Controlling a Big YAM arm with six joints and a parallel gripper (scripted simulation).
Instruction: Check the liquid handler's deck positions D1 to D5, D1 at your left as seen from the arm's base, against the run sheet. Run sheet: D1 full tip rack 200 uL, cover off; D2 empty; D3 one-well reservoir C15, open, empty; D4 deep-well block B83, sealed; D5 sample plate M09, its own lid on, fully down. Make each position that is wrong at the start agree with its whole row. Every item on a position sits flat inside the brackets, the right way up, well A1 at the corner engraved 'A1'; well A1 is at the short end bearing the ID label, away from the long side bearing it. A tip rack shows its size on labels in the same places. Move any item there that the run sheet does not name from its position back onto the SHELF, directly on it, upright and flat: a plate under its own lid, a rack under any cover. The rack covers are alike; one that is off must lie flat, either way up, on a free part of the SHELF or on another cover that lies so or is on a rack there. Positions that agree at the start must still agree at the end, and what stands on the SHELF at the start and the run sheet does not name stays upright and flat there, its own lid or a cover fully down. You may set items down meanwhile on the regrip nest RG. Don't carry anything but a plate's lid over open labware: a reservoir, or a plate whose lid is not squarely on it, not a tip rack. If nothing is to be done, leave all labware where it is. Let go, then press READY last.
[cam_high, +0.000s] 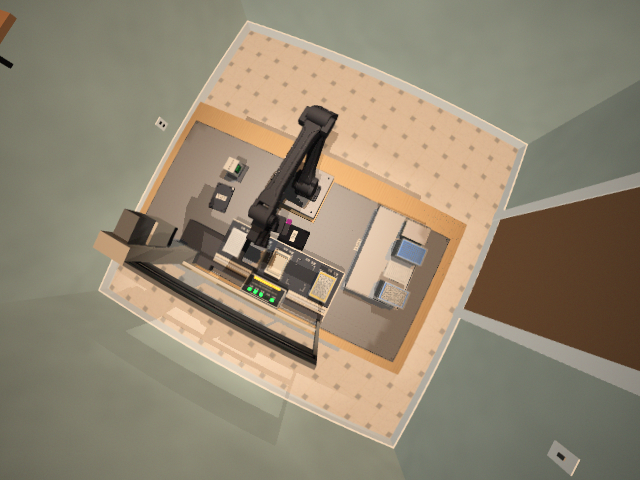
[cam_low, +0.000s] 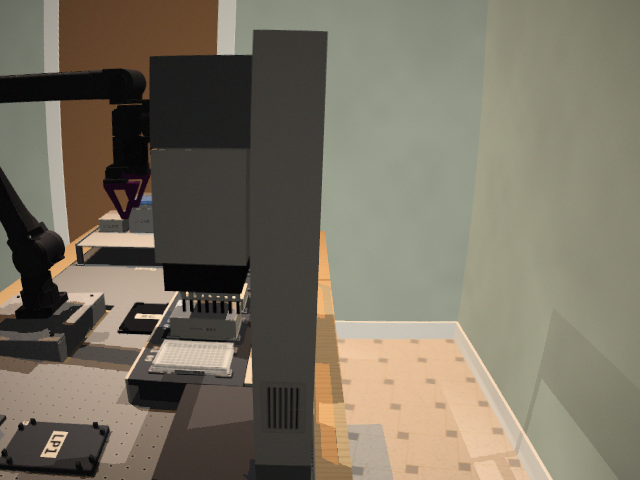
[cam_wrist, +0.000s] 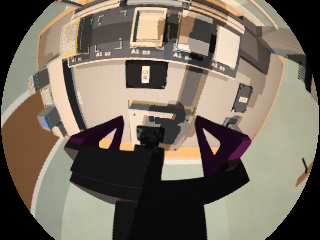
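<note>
Right now my hand is 170 mm short of the yellow-framed tip rack, 290 mm to the right of it and 170 mm above it. The rest, counted from my hand: cream reservoir 170 mm ahead, 40 mm to the left, 210 mm below; regrip nest 10 mm ahead, 50 mm to the left, 260 mm below; pale block 160 mm ahead, 80 mm to the right, 200 mm below.
</note>
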